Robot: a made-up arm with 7 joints. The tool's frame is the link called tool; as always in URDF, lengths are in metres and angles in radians. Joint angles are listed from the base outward.
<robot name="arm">
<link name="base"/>
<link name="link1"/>
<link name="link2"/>
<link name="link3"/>
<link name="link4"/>
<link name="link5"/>
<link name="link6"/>
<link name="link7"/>
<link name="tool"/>
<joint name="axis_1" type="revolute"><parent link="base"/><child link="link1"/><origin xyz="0 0 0.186" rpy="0 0 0"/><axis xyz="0 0 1"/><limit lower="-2.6" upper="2.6"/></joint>
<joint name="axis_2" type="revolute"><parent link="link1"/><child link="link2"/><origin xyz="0.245 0.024 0.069" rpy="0 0 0"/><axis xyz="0 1 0"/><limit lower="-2.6" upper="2.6"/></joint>
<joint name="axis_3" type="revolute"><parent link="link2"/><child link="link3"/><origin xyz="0.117 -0.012 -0.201" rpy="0 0 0"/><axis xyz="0 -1 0"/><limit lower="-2.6" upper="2.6"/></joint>
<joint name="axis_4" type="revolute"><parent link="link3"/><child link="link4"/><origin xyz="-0.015 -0.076 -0.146" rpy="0 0 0"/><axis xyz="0 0 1"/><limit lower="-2.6" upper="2.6"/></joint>
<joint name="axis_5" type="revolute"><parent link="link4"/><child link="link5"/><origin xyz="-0.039 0.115 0.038" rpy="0 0 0"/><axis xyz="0 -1 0"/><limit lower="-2.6" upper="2.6"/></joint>
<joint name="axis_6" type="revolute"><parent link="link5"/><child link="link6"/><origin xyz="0.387 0.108 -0.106" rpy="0 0 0"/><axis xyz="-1 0 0"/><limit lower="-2.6" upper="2.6"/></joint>
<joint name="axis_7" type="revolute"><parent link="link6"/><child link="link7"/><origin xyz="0.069 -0.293 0.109" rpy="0 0 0"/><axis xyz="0 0 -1"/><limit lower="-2.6" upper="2.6"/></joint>
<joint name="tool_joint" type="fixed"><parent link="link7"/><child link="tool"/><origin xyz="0.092 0.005 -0.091" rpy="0 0 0"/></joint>
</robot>
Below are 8 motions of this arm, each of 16 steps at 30 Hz.
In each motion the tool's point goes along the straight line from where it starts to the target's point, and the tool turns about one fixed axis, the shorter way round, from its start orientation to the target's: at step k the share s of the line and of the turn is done. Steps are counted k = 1, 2, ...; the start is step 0. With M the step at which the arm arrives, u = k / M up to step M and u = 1 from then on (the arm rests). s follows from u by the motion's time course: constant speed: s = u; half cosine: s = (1 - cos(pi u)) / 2; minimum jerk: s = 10 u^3 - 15 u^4 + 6 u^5.
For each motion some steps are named. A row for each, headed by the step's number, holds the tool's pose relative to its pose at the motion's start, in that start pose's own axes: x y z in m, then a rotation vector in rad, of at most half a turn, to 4 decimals.
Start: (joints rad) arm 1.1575 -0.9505 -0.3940 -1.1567 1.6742 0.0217 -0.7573
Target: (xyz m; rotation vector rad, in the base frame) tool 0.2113 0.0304 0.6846 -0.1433 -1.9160 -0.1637
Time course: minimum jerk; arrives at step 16
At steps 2, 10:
2: 0.0007 -0.0027 -0.0018 -0.0011 -0.0008 -0.0039
10: 0.0314 -0.1224 -0.0818 -0.0496 -0.0354 -0.1782

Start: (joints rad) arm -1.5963 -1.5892 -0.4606 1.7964 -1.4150 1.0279 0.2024
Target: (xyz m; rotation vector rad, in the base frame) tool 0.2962 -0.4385 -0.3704 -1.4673 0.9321 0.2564
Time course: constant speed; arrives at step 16
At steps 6, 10, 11, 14, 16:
6: -0.0938 -0.0368 0.2228 0.1799 -0.2505 -0.0362
10: -0.1563 -0.0613 0.3713 0.2998 -0.4174 -0.0603
11: -0.1720 -0.0675 0.4084 0.3298 -0.4592 -0.0663
14: -0.2189 -0.0859 0.5198 0.4197 -0.5844 -0.0844
16: -0.2501 -0.0982 0.5941 0.4797 -0.6679 -0.0964

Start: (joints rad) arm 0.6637 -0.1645 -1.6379 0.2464 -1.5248 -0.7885 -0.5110
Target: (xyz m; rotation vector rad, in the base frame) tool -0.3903 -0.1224 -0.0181 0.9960 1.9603 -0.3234
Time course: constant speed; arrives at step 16
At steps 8, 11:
8: 0.1518 0.1227 0.0707 0.0867 -0.1939 0.5048
11: 0.2087 0.1687 0.0972 0.1192 -0.2666 0.6941

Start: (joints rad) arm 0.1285 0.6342 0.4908 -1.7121 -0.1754 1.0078 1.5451
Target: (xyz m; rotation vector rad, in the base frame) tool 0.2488 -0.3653 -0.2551 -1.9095 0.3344 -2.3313
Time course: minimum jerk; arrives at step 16
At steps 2, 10, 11, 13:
2: -0.0050 -0.0011 -0.0022 -0.0008 -0.0036 0.0008
10: -0.2249 -0.0508 -0.0998 -0.0344 -0.1618 0.0374
11: -0.2545 -0.0575 -0.1129 -0.0389 -0.1830 0.0423
13: -0.2952 -0.0667 -0.1310 -0.0451 -0.2123 0.0490

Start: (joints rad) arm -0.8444 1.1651 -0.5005 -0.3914 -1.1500 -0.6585 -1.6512
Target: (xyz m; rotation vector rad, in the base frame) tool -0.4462 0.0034 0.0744 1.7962 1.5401 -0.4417
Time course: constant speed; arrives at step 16
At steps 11, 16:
11: -0.0370 0.0705 0.2613 -0.3333 0.3402 -0.3109
16: -0.0539 0.1026 0.3801 -0.4848 0.4949 -0.4522

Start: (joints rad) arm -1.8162 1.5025 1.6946 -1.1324 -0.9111 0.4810 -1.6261
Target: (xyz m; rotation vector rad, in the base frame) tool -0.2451 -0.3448 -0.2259 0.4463 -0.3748 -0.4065
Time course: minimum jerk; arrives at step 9
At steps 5, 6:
5: 0.0898 0.0315 0.0476 -0.1579 0.0140 0.3720
6: 0.1176 0.0412 0.0623 -0.2068 0.0183 0.4871

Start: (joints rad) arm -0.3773 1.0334 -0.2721 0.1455 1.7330 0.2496 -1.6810
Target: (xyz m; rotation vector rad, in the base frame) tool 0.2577 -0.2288 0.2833 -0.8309 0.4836 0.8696
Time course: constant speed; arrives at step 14
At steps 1, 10, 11, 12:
1: -0.0055 0.0058 0.0062 0.0021 0.0541 -0.0097
10: -0.0554 0.0576 0.0620 0.0213 0.5412 -0.0966
11: -0.0609 0.0633 0.0682 0.0234 0.5953 -0.1063
12: -0.0665 0.0691 0.0744 0.0255 0.6494 -0.1159

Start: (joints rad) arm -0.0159 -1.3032 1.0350 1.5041 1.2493 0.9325 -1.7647
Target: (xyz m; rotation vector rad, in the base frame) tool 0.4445 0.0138 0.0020 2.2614 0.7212 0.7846
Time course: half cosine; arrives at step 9
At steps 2, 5, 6, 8, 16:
2: 0.0132 0.0060 0.0031 -0.0124 0.0335 0.0381
5: 0.0662 0.0303 0.0157 -0.0622 0.1681 0.1909
6: 0.0846 0.0388 0.0200 -0.0795 0.2149 0.2440
8: 0.1094 0.0501 0.0259 -0.1028 0.2779 0.3156
16: 0.1128 0.0517 0.0267 -0.1060 0.2865 0.3254

